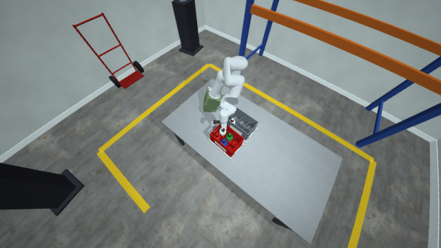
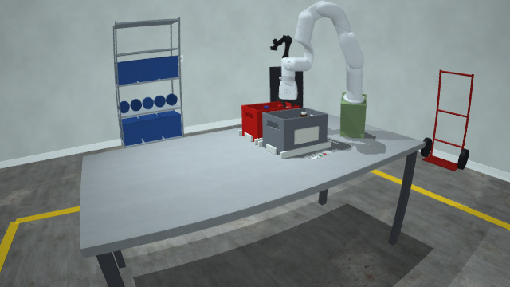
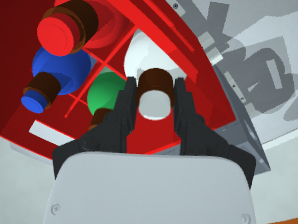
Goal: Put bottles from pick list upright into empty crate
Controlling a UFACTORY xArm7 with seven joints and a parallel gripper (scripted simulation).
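Right now my hand is 90 mm to the left of the red bottle, 70 mm above it and 20 mm past it. Also, from my hand: red crate: 80 mm below, 80 mm ahead, 60 mm to the right; then green-labelled bottle: 90 mm ahead, 70 mm below, 20 mm to the right; then blue-capped bottle: 110 mm to the right, 70 mm below, 70 mm ahead.
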